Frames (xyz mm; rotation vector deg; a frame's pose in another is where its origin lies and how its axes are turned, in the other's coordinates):
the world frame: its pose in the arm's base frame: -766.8 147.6 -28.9 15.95 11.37 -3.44
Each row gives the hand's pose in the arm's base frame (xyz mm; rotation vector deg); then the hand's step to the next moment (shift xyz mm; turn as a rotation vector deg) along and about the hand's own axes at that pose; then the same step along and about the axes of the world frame.
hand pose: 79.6 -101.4 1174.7 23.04 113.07 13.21
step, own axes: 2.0 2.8 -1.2 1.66 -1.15 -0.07
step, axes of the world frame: -1.4 3.1 -1.4 -0.51 -0.96 -1.70
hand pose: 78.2 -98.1 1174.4 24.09 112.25 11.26
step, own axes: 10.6 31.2 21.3 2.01 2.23 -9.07
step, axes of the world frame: 21.9 30.3 -12.1 -9.01 3.18 0.11
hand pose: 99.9 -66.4 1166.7 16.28 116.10 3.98
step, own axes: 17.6 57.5 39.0 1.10 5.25 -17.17
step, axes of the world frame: 38.9 51.6 -31.0 -16.27 7.16 2.74
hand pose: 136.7 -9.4 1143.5 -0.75 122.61 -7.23
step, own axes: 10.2 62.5 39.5 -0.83 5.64 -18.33
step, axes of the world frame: 34.9 48.9 -44.3 -16.65 8.34 4.66
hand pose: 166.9 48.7 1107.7 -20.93 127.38 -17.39
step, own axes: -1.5 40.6 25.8 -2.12 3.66 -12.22
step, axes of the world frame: 19.1 28.0 -34.2 -10.41 6.40 4.24
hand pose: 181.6 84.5 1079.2 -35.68 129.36 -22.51
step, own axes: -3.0 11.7 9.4 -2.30 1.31 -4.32
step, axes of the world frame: 6.6 7.9 -11.3 -2.98 3.40 2.28
